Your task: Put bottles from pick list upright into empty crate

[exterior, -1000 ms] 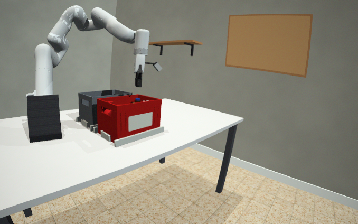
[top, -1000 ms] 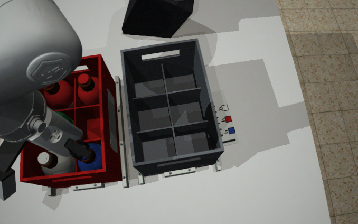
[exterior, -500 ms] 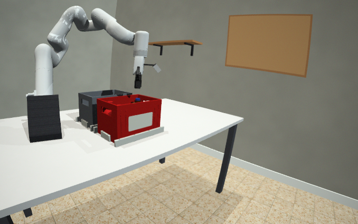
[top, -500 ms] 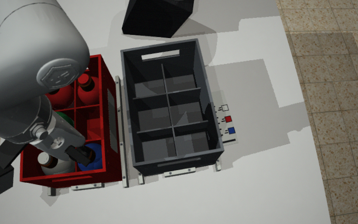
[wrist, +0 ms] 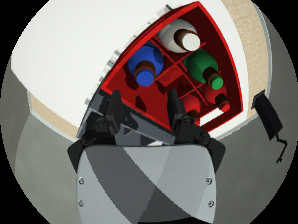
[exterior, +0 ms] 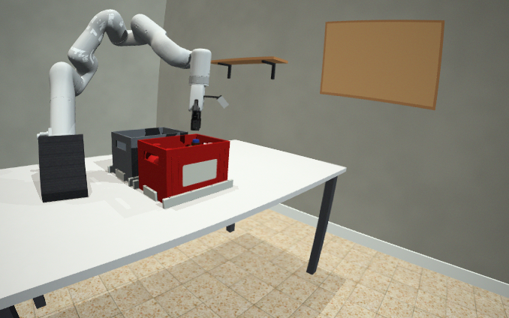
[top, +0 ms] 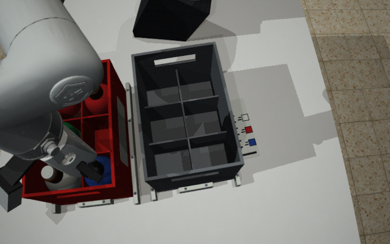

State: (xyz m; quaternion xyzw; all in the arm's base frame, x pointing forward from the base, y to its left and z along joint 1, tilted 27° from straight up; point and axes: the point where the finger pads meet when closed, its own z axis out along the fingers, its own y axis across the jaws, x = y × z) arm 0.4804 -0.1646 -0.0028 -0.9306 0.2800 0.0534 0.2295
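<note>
The blue bottle is 130 mm below my hand. The rest, counted from my hand: white-label bottle (130 mm below, 90 mm to the right, 20 mm ahead); red-label bottle (160 mm behind, 130 mm below, 120 mm to the right); green bottle (130 mm below, 110 mm to the right, 70 mm behind).
</note>
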